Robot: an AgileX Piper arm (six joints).
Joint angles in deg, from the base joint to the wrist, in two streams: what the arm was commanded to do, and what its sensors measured. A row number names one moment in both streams.
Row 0, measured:
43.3, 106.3, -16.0, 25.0, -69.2, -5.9
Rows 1 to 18, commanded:
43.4, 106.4, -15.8, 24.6, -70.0, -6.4
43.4, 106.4, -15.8, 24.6, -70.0, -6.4
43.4, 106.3, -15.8, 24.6, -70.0, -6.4
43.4, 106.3, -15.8, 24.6, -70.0, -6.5
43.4, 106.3, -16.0, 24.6, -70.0, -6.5
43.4, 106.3, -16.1, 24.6, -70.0, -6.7
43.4, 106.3, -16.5, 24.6, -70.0, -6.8
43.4, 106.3, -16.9, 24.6, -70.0, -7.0
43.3, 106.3, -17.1, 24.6, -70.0, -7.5
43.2, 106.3, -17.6, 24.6, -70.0, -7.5
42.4, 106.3, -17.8, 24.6, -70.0, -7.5
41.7, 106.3, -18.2, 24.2, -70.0, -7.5
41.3, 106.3, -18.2, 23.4, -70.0, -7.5
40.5, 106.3, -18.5, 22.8, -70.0, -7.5
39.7, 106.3, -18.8, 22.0, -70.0, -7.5
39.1, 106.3, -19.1, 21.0, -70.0, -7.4
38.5, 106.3, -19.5, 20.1, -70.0, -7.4
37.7, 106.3, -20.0, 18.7, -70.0, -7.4
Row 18, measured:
39.2, 106.3, -19.0, 22.0, -69.2, -7.0
